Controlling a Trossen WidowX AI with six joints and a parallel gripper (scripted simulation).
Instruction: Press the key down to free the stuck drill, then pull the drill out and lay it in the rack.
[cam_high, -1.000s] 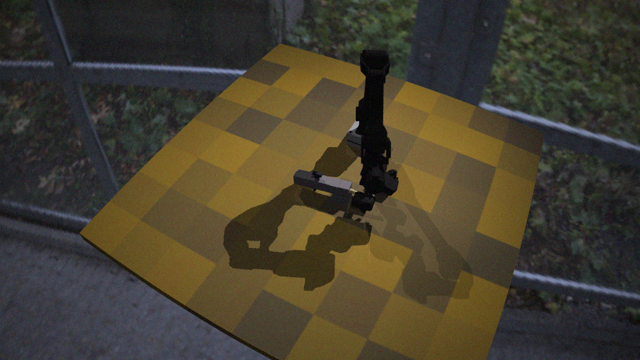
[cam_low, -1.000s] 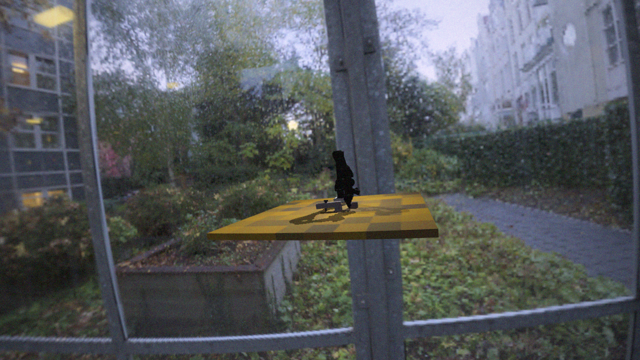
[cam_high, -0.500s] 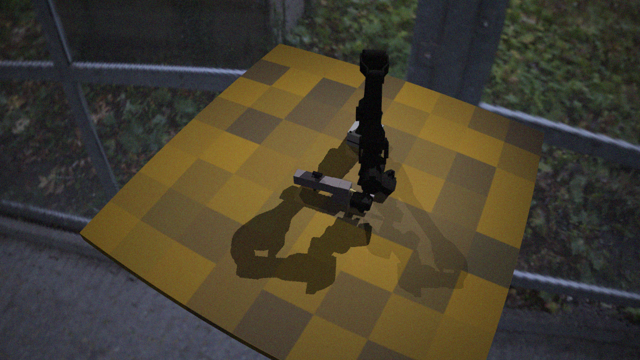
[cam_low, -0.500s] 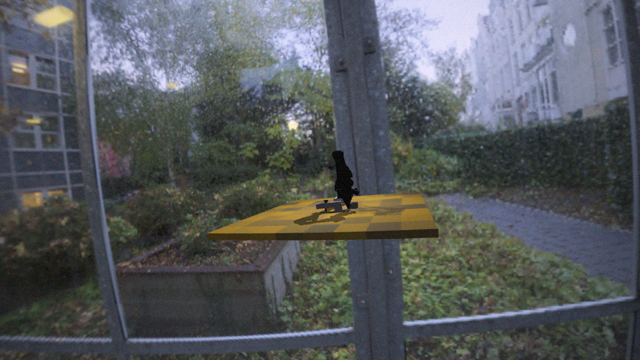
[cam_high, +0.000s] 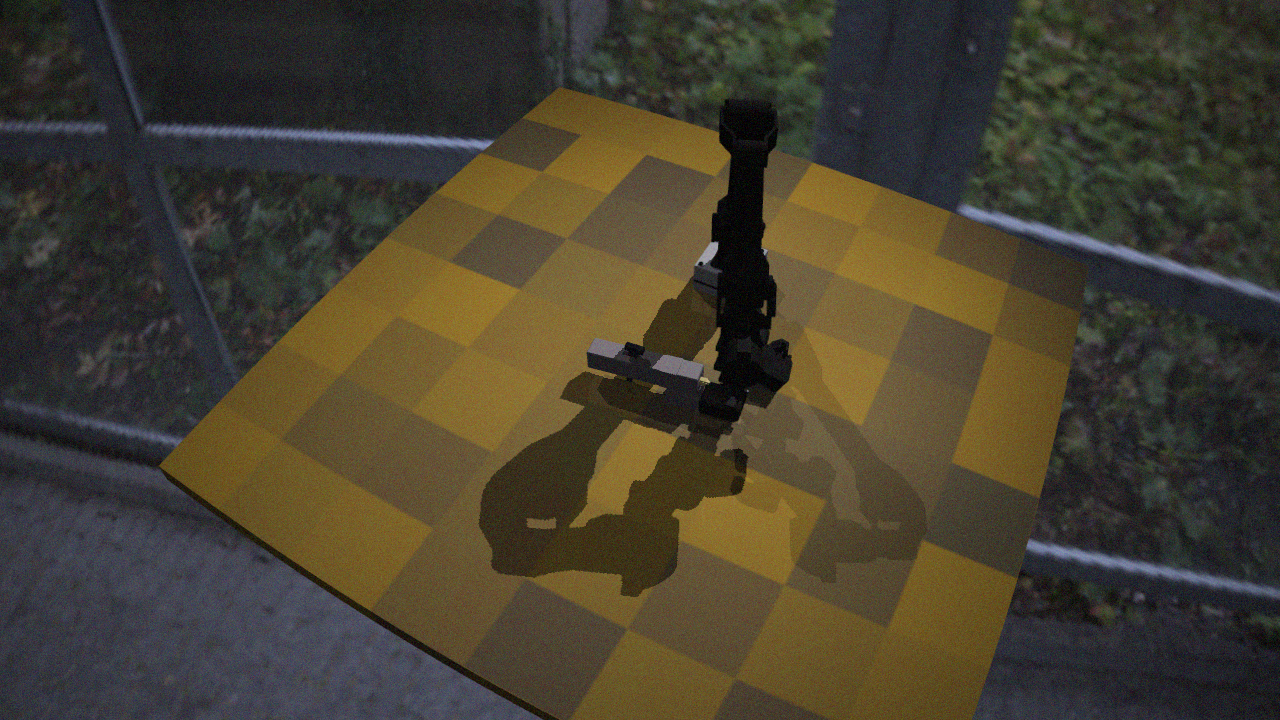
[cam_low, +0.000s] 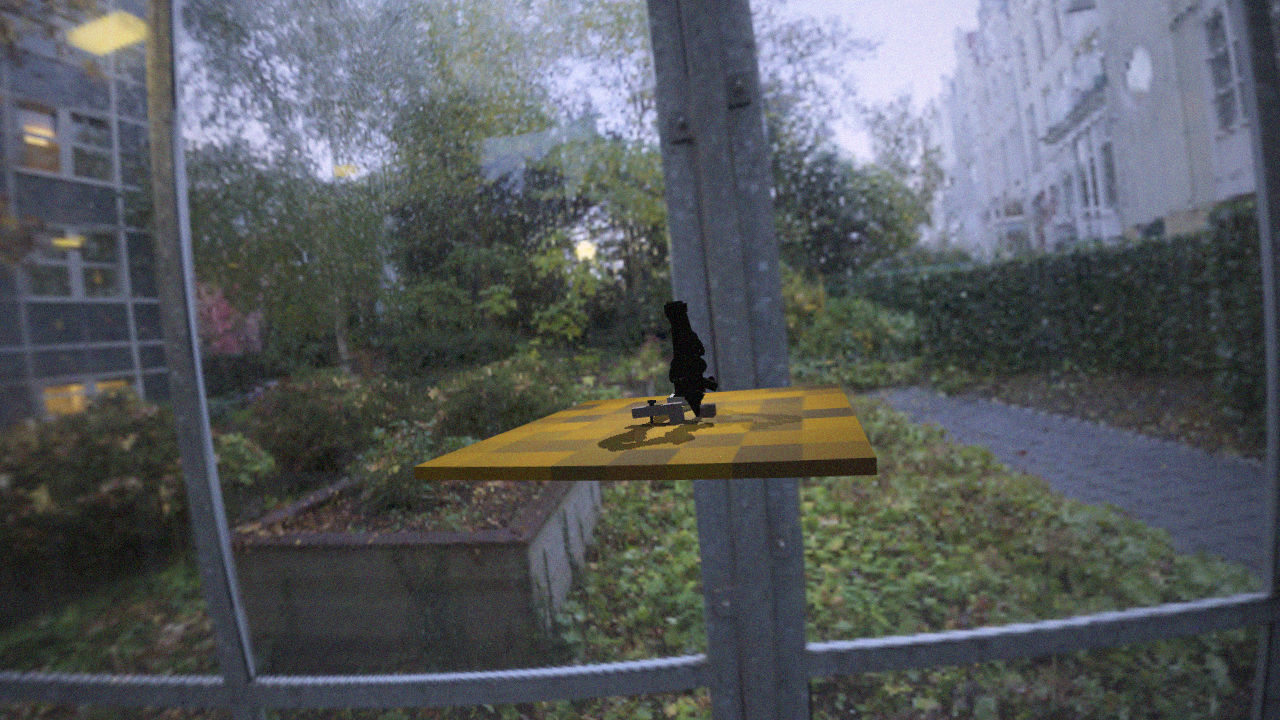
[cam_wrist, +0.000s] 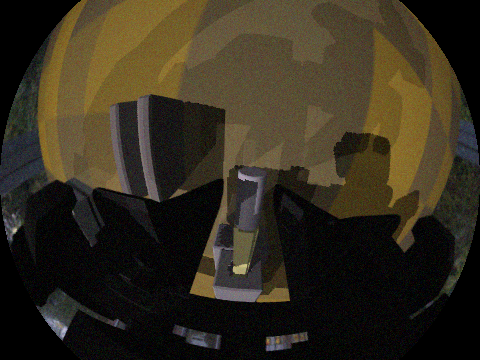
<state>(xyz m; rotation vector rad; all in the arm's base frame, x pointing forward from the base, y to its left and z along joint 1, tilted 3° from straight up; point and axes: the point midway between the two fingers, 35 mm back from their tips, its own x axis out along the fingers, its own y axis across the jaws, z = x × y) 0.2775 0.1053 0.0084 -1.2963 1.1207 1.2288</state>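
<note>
My gripper tip is now 40 mm to the left of the drill and 30 mm below it. From my gripper tip the other things lie so: grey block: 140 mm to the right, 20 mm above, 10 mm ahead; then dark t-shaped key: 160 mm to the right, 40 mm above, 10 mm ahead; then grey rack: 80 mm behind, 20 mm to the left.
</note>
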